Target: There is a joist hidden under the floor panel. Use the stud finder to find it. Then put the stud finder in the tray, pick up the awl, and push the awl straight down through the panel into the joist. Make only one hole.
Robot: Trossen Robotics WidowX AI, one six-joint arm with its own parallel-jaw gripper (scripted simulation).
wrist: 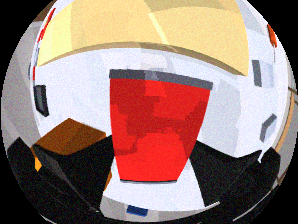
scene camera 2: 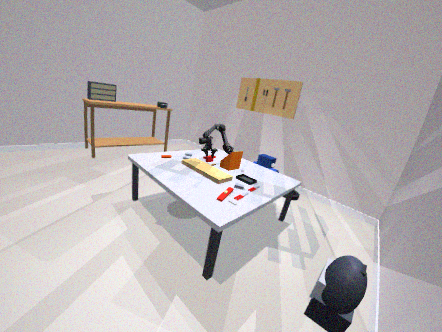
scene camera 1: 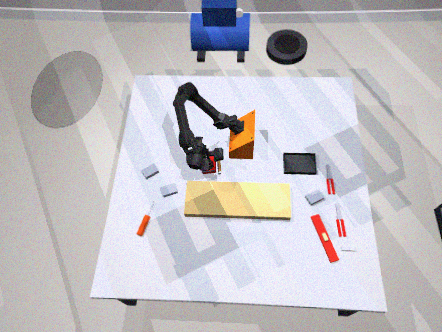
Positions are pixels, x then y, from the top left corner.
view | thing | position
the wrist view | my gripper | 153, 140
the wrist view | red stud finder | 156, 116
